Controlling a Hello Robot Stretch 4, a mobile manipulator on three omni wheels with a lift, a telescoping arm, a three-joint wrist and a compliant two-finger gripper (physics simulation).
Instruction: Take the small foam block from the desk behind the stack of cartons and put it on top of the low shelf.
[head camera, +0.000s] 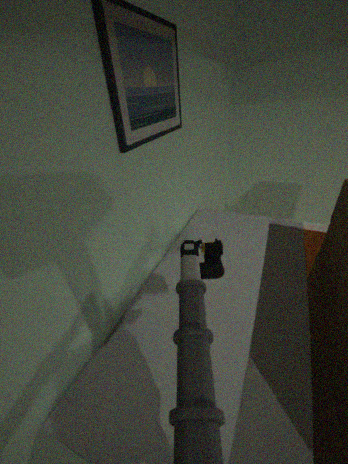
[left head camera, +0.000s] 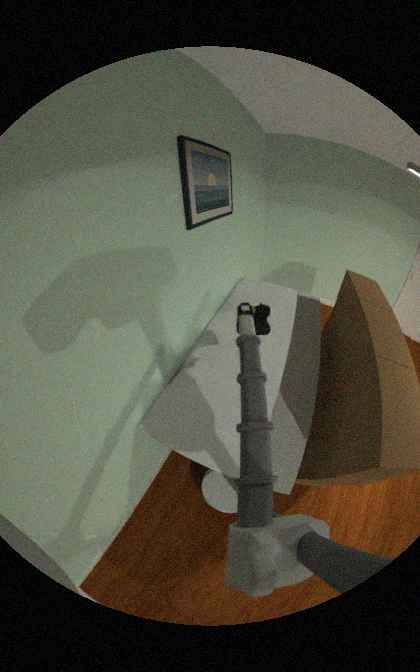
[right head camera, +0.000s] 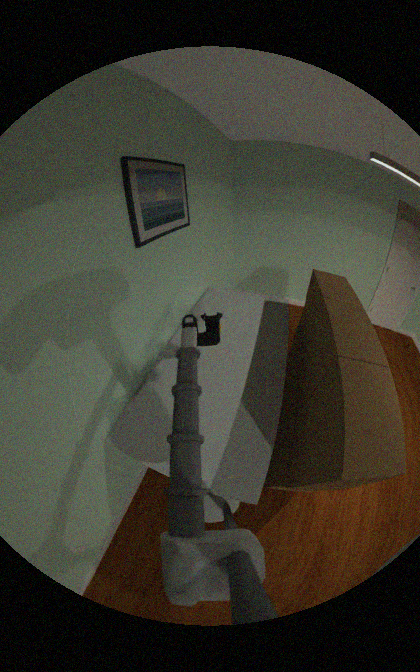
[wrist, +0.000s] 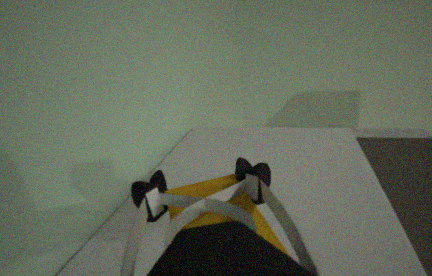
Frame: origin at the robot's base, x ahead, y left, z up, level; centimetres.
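Seen in the pictures: gripper, fingertip midpoint: (head camera: 207, 241) (wrist: 202, 179).
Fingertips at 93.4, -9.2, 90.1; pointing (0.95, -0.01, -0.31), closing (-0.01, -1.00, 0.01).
Observation:
A point is followed by its place in that frame, as x, y, z.
My gripper (head camera: 210, 243) @(93.4, -9.2, 90.1) (left head camera: 259, 306) (right head camera: 212, 316) (wrist: 202, 179) @(93.4, -9.2, 90.1) is shut on the yellow foam block (wrist: 209, 185) @(90.2, -9.6, 91.4), with a fingertip against each side. The wrist view shows the block partly hidden by the finger strips and the dark gripper body; in the head views small slivers of yellow show. Block and gripper are up above the white desk (head camera: 235, 305) @(72.1, -19.9, 69.2) (left head camera: 280, 325) (right head camera: 235, 350) (wrist: 325, 195) @(114.8, -34.3, 69.2), over its far half. The stack of brown cartons (head camera: 332, 325) @(68.7, -66.6, 55.5) (left head camera: 350, 400) (right head camera: 315, 425) stands along the right side of the desk. The low shelf cannot be made out.
A green wall (head camera: 50, 125) @(67.8, 33.5, 147.8) (left head camera: 100, 210) runs close along the desk's left side, with a framed picture (head camera: 150, 75) @(113.9, 12.1, 158.6) (left head camera: 212, 180) (right head camera: 160, 200) above. Another wall stands beyond the desk's far end. Wooden floor (left head camera: 365, 520) (right head camera: 320, 535) shows in front of the cartons.

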